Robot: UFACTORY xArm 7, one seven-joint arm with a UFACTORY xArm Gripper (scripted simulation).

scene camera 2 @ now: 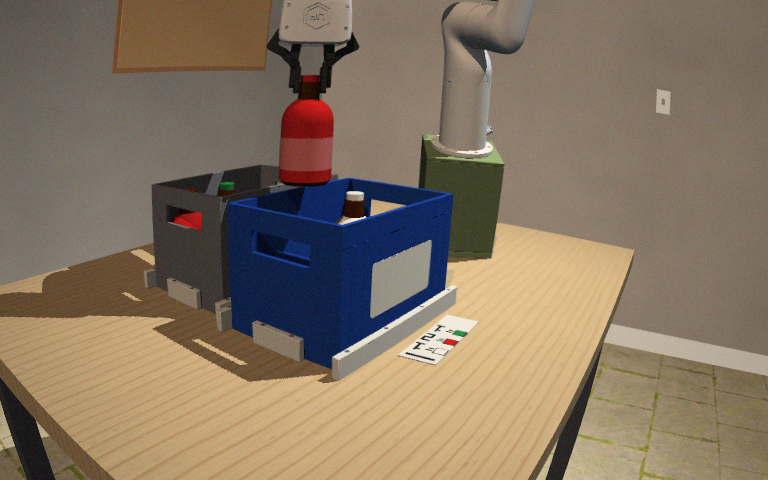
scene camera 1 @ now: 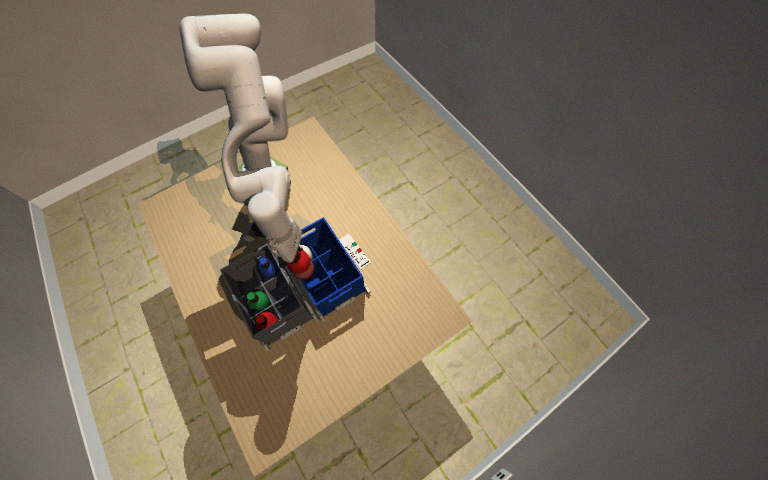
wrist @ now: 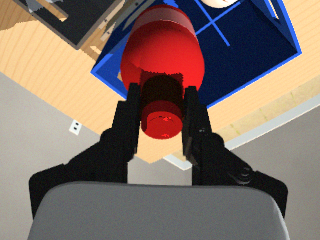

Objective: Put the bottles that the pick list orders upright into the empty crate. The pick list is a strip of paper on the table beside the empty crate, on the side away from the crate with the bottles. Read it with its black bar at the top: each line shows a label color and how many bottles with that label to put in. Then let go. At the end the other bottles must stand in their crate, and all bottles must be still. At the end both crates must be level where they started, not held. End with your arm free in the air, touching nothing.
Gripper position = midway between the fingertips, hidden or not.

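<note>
The wrist camera shows the gripper (wrist: 161,99). Scene camera 2 takes in a grey crate (scene camera 2: 200,259) and a blue crate (scene camera 2: 348,281), along with a red-label bottle (scene camera 2: 306,143) and a pick list (scene camera 2: 438,341). In scene camera 1, the blue crate (scene camera 1: 342,271) is visible again.
</note>
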